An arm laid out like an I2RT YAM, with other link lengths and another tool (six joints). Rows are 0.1 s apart.
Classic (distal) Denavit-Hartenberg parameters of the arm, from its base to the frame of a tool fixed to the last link. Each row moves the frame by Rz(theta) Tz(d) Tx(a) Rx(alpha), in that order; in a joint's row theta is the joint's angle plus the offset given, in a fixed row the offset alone. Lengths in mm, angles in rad.
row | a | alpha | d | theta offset
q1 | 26.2 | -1.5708 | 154.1 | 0
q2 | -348.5 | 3.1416 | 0 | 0
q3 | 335.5 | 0 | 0 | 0.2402
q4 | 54 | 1.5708 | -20.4 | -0.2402
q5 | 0 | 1.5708 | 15.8 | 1.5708
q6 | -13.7 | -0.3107 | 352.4 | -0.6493
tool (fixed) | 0 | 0 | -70.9 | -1.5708
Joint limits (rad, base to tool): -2.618..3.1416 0..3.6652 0..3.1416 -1.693..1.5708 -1.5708..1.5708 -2.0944..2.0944
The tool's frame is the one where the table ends.
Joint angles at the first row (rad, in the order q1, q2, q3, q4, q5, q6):
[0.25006, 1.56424, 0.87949, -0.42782, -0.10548, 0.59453]
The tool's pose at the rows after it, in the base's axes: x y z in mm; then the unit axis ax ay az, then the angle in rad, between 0 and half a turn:
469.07 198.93 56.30 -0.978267 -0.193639 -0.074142 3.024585
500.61 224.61 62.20 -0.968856 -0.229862 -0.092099 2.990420
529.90 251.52 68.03 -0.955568 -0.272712 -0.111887 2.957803
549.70 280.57 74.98 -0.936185 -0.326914 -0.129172 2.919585
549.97 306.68 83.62 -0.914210 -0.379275 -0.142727 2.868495
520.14 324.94 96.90 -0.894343 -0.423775 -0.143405 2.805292
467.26 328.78 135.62 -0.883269 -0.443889 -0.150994 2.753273
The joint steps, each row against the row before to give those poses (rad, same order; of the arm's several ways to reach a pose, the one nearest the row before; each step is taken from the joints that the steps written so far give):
[0.00001, 0.07286, 0.05570, 0.02517, -0.03814, -0.03814]
[-0.00040, 0.08544, 0.08849, 0.02936, -0.05838, -0.05495]
[0.00001, 0.08469, 0.09157, 0.02442, -0.06446, -0.06712]
[-0.00001, 0.07593, 0.09004, 0.00381, -0.08202, -0.08814]
[0.00000, 0.03777, 0.04538, -0.00304, -0.09422, -0.08277]
[0.00191, -0.02861, -0.02363, -0.02976, -0.09575, -0.06867]
[0.00342, -0.15146, -0.10072, -0.04655, -0.06524, -0.01718]

